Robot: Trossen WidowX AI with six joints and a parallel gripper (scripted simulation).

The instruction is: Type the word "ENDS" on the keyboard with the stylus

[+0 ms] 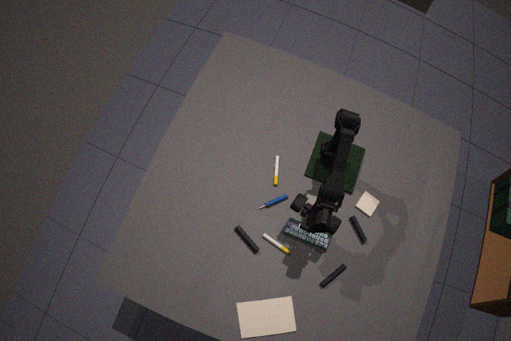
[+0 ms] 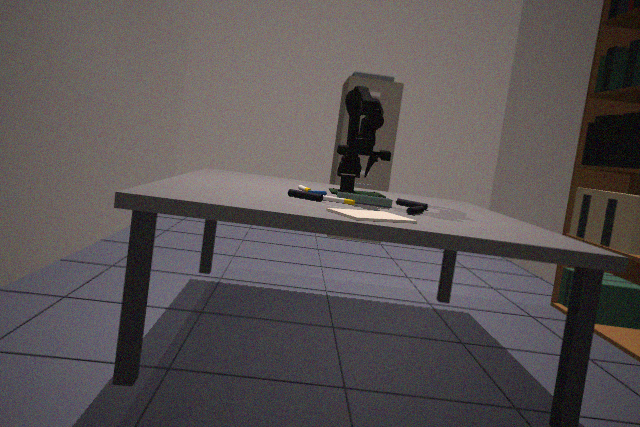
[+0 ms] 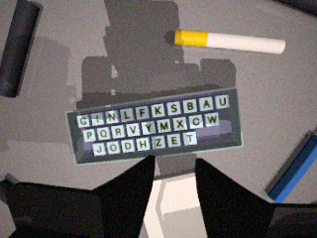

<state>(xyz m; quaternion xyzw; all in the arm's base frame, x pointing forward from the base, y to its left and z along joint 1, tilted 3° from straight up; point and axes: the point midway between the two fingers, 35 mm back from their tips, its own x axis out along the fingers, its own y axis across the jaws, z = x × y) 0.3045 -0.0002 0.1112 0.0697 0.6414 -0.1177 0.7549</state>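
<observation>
Now: the stylus 160 mm to the right of my gripper tip, 80 mm below it and 50 mm behind it. From my gripper tip the other things lie so: white paper sheet 390 mm ahead, 90 mm below, 20 mm to the right; then white notepad 90 mm below, 90 mm behind, 20 mm to the left; then grey stylus tip 180 mm to the right, 80 mm below, 30 mm behind.
</observation>
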